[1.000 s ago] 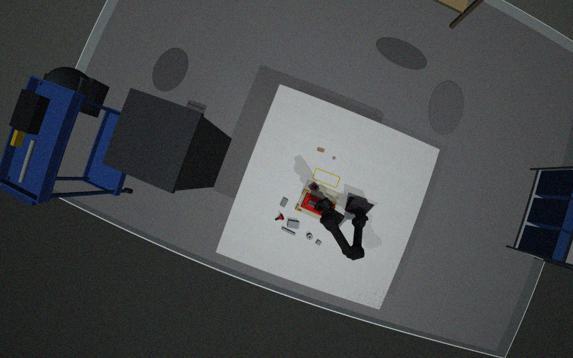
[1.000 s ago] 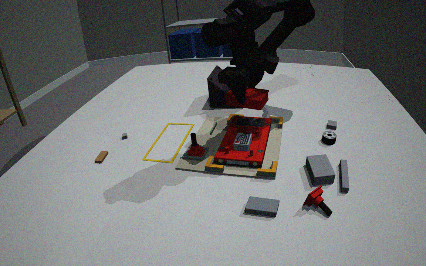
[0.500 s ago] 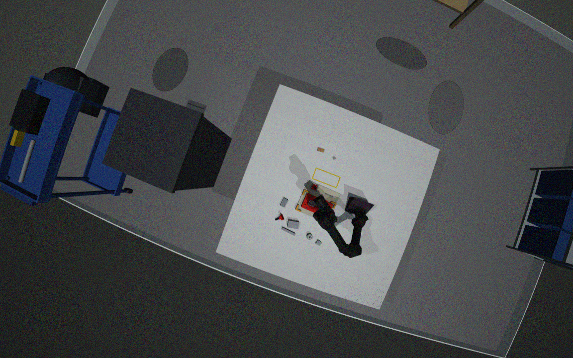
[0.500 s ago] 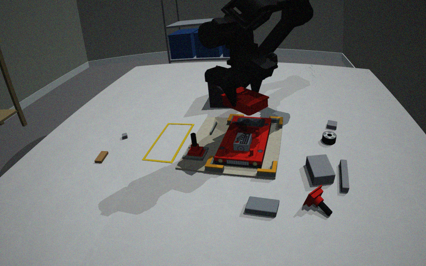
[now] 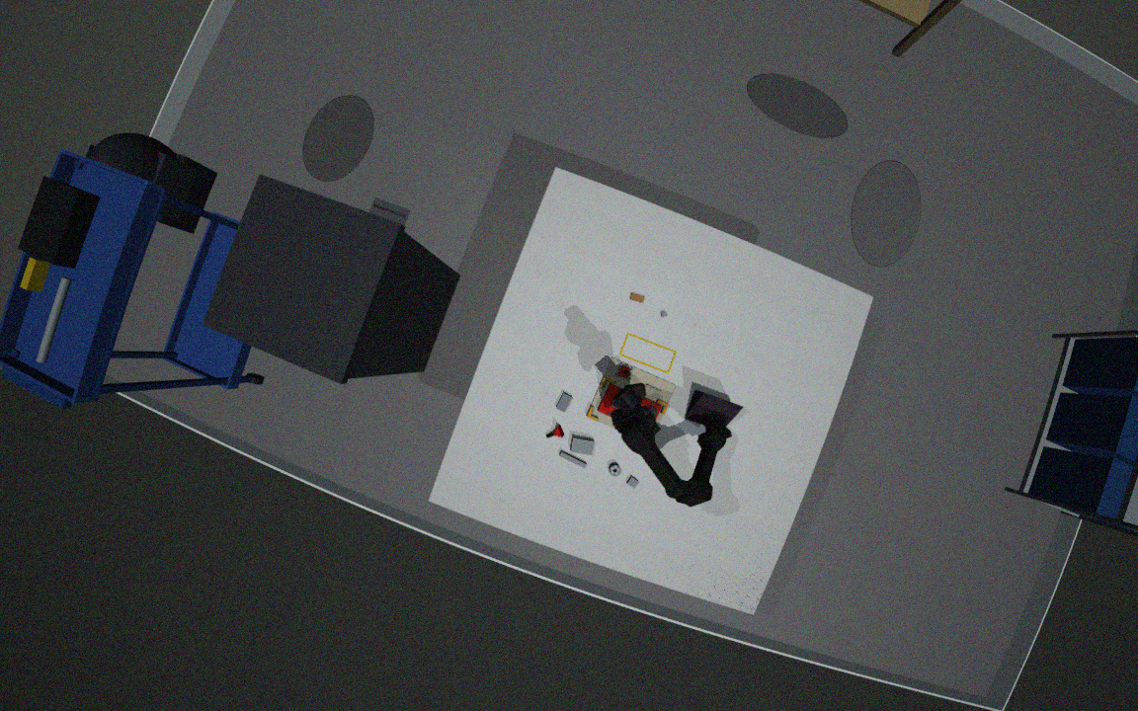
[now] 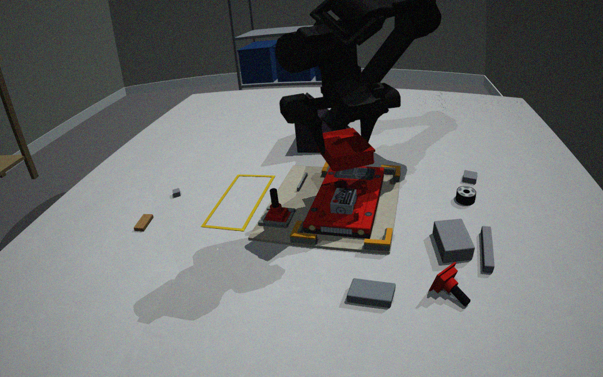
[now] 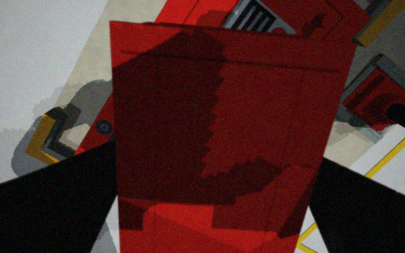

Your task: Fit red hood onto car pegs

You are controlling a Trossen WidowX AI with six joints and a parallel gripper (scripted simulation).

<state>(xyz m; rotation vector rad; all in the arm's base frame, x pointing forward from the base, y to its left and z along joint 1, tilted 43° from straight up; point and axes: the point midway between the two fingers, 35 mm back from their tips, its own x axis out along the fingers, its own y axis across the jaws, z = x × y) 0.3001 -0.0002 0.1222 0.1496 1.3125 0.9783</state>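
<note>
Now: the grey engine block 40 mm ahead of my gripper tip, 10 mm to the left of it and 80 mm below it. Round my gripper tip: red hood (10 mm above); grey bar (110 mm ahead, 250 mm to the left, 100 mm below); black wheel (40 mm behind, 230 mm to the left, 100 mm below).
</note>
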